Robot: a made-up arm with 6 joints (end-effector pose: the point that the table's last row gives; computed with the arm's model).
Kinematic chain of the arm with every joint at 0, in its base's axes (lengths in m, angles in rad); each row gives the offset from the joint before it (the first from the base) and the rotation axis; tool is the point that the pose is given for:
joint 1: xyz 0 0 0.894 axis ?
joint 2: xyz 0.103 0 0 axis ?
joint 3: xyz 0 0 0.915 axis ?
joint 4: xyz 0 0 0.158 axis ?
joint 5: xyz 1.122 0 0 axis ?
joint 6: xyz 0.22 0 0 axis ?
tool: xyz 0 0 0
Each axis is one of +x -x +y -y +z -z.
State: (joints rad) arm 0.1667 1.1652 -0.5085 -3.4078 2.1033 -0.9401
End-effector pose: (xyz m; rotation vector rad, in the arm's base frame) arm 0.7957 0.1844 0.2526 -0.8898 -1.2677 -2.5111
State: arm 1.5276 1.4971 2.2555 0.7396 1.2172 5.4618
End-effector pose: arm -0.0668 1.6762 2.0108 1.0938 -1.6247 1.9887
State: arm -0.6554 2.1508 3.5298 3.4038 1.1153 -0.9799
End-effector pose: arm 0.8670 -0.7311 1.5827 -2.1374 0.8582 -0.7811
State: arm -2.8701 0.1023 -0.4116 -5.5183 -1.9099 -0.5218
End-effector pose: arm -1.1116 -0.1603 1.2959 -1.8836 -0.7482 1.1306
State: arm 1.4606 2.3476 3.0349 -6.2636 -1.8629 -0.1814
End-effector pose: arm 0.1809 1.5970 0.8836 -0.7108 1.0401 1.1522
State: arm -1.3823 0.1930 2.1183 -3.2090 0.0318 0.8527
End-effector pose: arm -0.0612 0.3232 2.9980 0.4953 -1.3233 0.9876
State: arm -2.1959 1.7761 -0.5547 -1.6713 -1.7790 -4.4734
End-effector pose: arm -0.0530 -0.4394 -0.1966 1.9108 -0.9099 -0.4216
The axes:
joint 1: +z
joint 2: +y
joint 3: -y
joint 4: -x
joint 5: -y
joint 6: -x

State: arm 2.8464 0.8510 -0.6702 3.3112 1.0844 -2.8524
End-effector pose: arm -0.7732 0.2694 0.2722 2.7948 -0.0611 -0.7883
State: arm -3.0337 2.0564 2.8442 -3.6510 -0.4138 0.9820
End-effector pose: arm -1.6739 -0.1379 1.5709 -0.4139 -1.9994 -0.3143
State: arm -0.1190 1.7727 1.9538 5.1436 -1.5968 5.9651
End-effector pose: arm 2.0945 -0.0492 0.9766 1.0967 1.3463 0.6778
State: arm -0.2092 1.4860 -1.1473 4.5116 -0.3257 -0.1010
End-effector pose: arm -0.0481 0.0807 0.1737 -1.1564 -1.7120 2.2713
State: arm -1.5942 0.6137 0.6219 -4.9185 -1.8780 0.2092
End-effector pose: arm -0.2446 -1.6792 1.7658 -0.5924 -2.3811 1.8868
